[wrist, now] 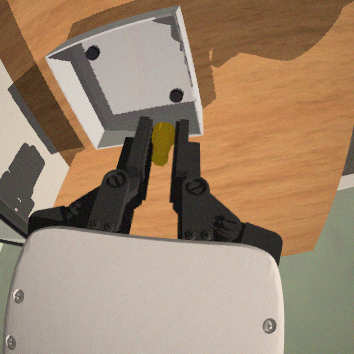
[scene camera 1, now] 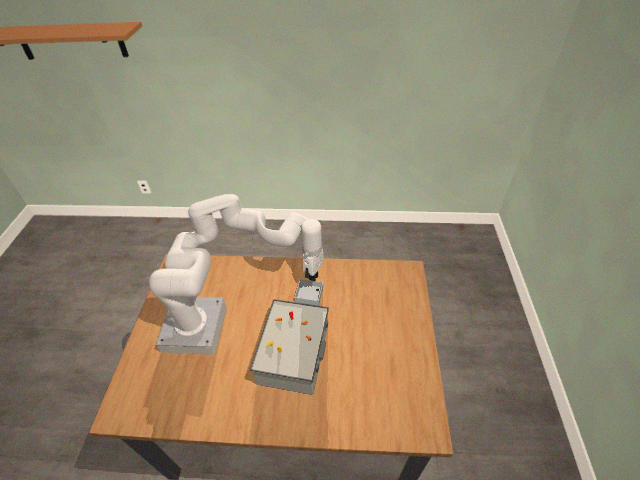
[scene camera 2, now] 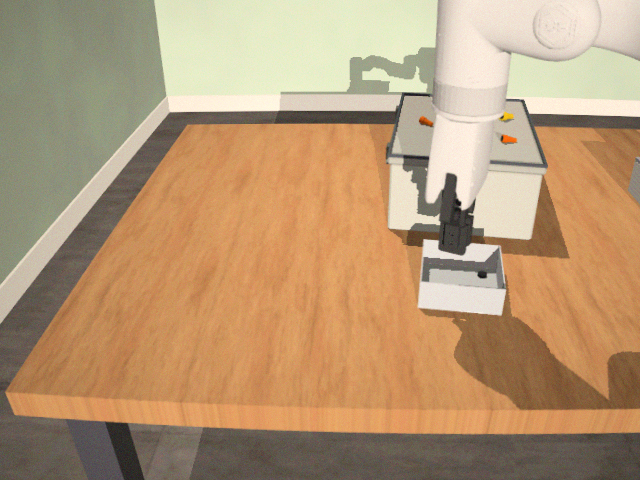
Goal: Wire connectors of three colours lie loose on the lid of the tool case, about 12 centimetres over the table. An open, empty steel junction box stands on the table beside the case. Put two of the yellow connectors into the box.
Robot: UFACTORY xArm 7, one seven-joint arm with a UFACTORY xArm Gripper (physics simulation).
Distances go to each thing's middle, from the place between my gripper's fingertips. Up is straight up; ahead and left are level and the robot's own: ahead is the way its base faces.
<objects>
Right now the steel junction box (scene camera 2: 475,283) is 20 mm behind my hand, 30 mm to the right of it and 60 mm below it. Round my hand: tool case (scene camera 2: 505,207): 30 mm behind, 310 mm to the right, 20 mm below.
</objects>
